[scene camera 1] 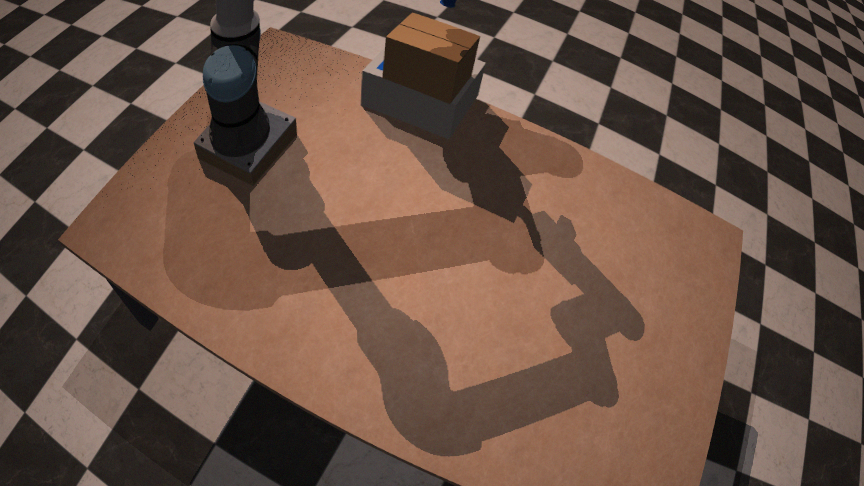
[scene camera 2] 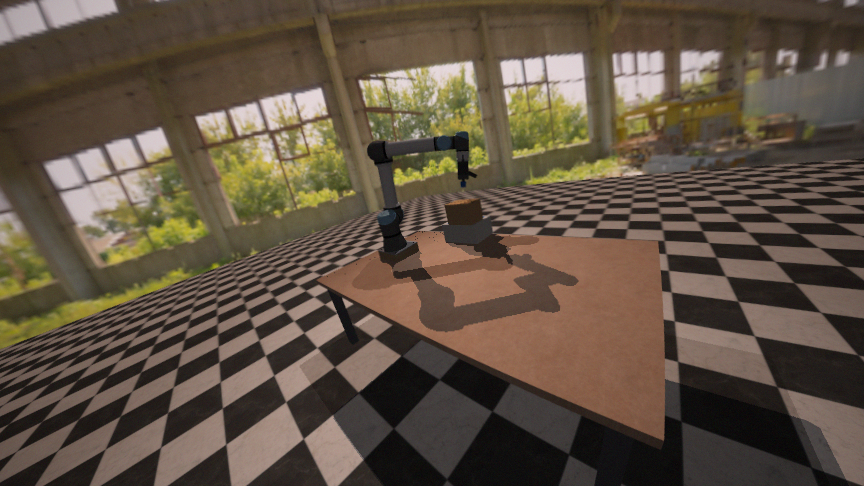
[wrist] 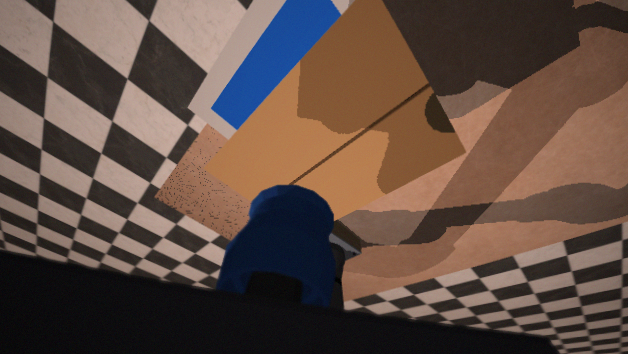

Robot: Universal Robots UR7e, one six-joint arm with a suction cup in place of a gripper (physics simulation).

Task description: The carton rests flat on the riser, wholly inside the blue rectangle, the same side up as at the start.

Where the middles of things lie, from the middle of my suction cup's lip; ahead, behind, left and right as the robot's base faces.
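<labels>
From my suction cup: brown carton (scene camera 1: 431,57), 30 mm to the right, 10 mm behind, 160 mm below; grey riser (scene camera 1: 413,107), 10 mm to the left, 30 mm behind, 290 mm below.
</labels>
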